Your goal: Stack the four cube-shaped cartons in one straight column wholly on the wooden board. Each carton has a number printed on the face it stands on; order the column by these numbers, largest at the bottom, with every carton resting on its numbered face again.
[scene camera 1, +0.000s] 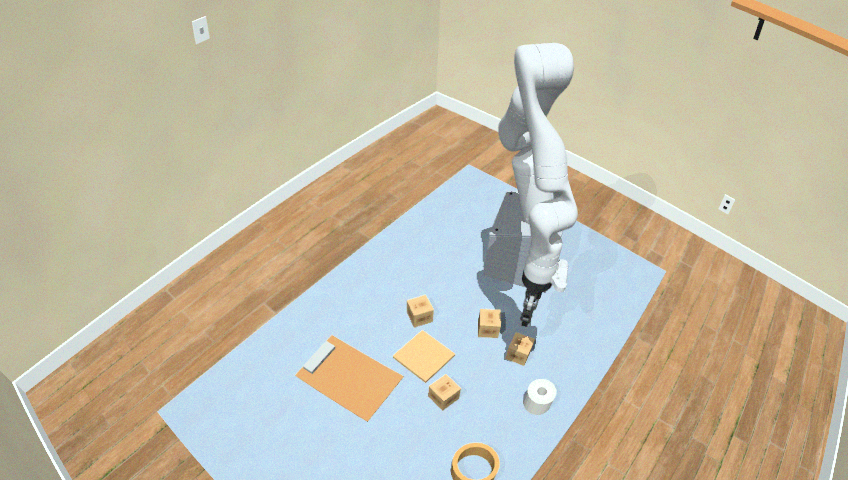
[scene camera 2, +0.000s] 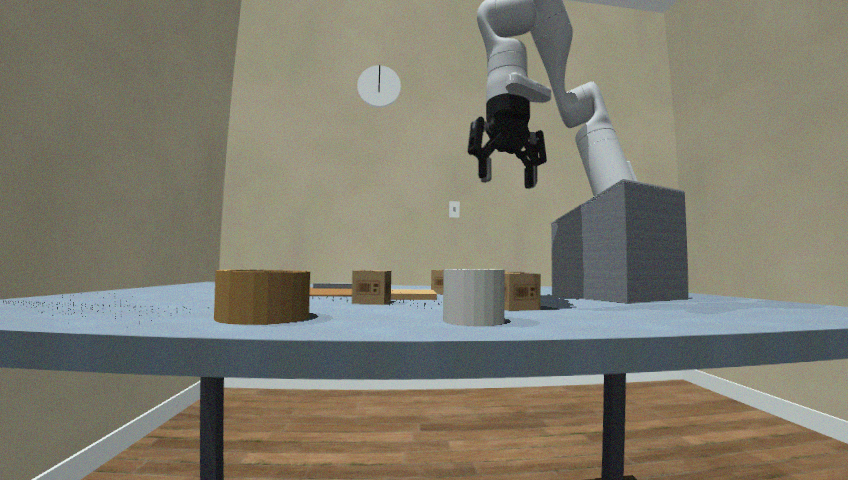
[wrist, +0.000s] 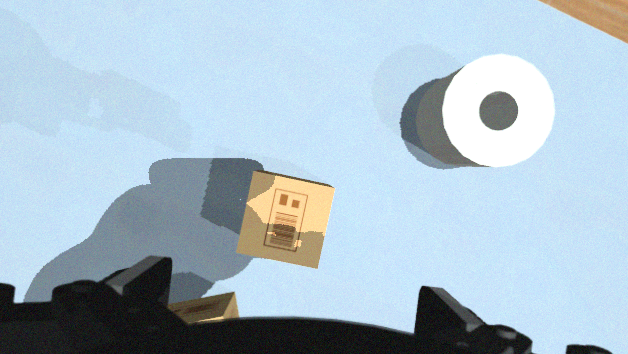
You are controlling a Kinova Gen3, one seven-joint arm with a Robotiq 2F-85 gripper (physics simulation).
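Places are measured from the arm's base along level axes (x ahead, y left, z up), in metres.
Where they show: gripper, fingertip midpoint: (scene camera 1: pixel 528 311) (scene camera 2: pixel 508 184) (wrist: pixel 294 299); arm's base, link origin: (scene camera 2: pixel 618 202).
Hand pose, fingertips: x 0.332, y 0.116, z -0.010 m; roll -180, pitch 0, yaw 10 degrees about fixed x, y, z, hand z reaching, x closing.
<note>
Things, the pixels of their top centre, and the offset from my fingertips.
- second carton, top centre: (scene camera 1: pixel 490 317) dx -0.043, dy -0.110, dz -0.150 m
- third carton, top centre: (scene camera 2: pixel 446 270) (scene camera 1: pixel 420 305) dx +0.022, dy -0.299, dz -0.150 m
- pale wooden board, top centre: (scene camera 2: pixel 407 291) (scene camera 1: pixel 424 354) dx +0.134, dy -0.217, dz -0.196 m
- fourth carton, top centre: (scene camera 2: pixel 372 270) (scene camera 1: pixel 444 387) dx +0.218, dy -0.105, dz -0.150 m
- white roll, top centre: (wrist: pixel 498 111) (scene camera 2: pixel 473 269) (scene camera 1: pixel 542 391) dx +0.108, dy +0.120, dz -0.143 m
- orange ring, top centre: (scene camera 2: pixel 264 270) (scene camera 1: pixel 476 463) dx +0.368, dy +0.068, dz -0.149 m
- orange clipboard, top centre: (scene camera 2: pixel 331 285) (scene camera 1: pixel 348 374) dx +0.300, dy -0.352, dz -0.192 m
- grey clip, top centre: (scene camera 1: pixel 318 356) (scene camera 2: pixel 333 283) dx +0.299, dy -0.453, dz -0.192 m
My gripper (scene camera 1: pixel 525 322) (scene camera 2: pixel 507 180) (wrist: pixel 294 299) is open and empty, pointing down well above the table. Below it, a carton (scene camera 1: pixel 520 349) (scene camera 2: pixel 523 291) (wrist: pixel 286 220) stands upright, partly in the arm's shadow. A second carton (scene camera 1: pixel 489 322) (wrist: pixel 212 307) stands close by, partly hidden by the gripper in the wrist view. A third carton (scene camera 1: pixel 420 311) (scene camera 2: pixel 437 281) stands behind the pale wooden board (scene camera 1: pixel 423 355) (scene camera 2: pixel 416 294). A fourth carton (scene camera 1: pixel 444 391) (scene camera 2: pixel 371 287) stands near the board's front corner. No carton is on the board. The numbered faces do not show.
A white roll (scene camera 1: pixel 538 405) (scene camera 2: pixel 474 297) (wrist: pixel 462 110) stands in front of the nearest carton. An orange ring (scene camera 1: pixel 475 449) (scene camera 2: pixel 261 297) lies near the table's front. An orange clipboard (scene camera 1: pixel 351 383) with a grey clip (scene camera 1: pixel 319 356) lies left of the board. The grey arm base (scene camera 1: pixel 505 255) (scene camera 2: pixel 654 243) stands behind.
</note>
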